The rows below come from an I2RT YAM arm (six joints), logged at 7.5 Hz.
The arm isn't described. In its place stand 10 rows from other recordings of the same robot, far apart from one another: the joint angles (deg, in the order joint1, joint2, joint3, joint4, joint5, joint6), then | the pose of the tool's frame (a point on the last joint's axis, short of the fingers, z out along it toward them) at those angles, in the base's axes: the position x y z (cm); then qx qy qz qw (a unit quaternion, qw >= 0).
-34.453 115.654 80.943 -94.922 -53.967 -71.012 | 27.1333 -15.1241 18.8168 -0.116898 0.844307 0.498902 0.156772
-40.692 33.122 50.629 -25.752 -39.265 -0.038 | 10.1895 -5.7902 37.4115 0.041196 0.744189 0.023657 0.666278
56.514 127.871 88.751 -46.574 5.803 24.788 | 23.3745 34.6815 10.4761 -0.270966 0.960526 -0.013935 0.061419
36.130 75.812 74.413 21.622 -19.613 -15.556 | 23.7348 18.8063 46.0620 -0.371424 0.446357 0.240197 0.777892
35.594 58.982 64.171 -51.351 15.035 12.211 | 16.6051 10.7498 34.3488 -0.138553 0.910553 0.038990 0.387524
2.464 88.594 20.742 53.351 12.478 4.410 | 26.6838 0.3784 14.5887 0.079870 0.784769 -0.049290 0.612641
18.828 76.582 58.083 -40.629 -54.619 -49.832 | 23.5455 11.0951 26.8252 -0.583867 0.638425 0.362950 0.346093
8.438 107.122 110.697 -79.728 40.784 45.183 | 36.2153 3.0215 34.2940 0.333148 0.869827 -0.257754 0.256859
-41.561 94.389 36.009 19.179 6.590 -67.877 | 22.5128 -20.5064 13.0434 -0.181287 0.883781 -0.379556 0.204948
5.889 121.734 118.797 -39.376 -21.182 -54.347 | 48.1993 6.2648 31.3240 -0.515406 0.740410 -0.009766 0.431341
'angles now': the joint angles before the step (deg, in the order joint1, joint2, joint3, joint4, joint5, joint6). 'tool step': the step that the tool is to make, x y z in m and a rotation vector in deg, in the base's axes. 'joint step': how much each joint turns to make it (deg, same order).
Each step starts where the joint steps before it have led.
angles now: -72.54, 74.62, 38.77, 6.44, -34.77, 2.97
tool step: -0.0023, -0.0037, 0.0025, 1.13, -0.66, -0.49
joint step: -0.76, 0.50, 1.08, -0.98, -0.71, 0.86
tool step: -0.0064, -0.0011, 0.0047, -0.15, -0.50, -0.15
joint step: -1.49, -0.63, 0.60, -1.16, -1.38, -0.35
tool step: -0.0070, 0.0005, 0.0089, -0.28, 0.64, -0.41
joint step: -1.45, -1.34, 1.46, -3.53, -0.55, -1.40
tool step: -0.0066, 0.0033, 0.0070, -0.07, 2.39, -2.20
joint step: -0.96, -1.81, 1.08, -4.37, 2.27, -1.69
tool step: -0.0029, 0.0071, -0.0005, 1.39, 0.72, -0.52
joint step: -0.22, -1.69, -0.60, -2.73, 0.46, -0.21
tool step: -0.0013, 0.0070, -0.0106, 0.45, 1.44, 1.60
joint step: -0.01, -0.73, -2.22, -0.66, -0.58, -2.43
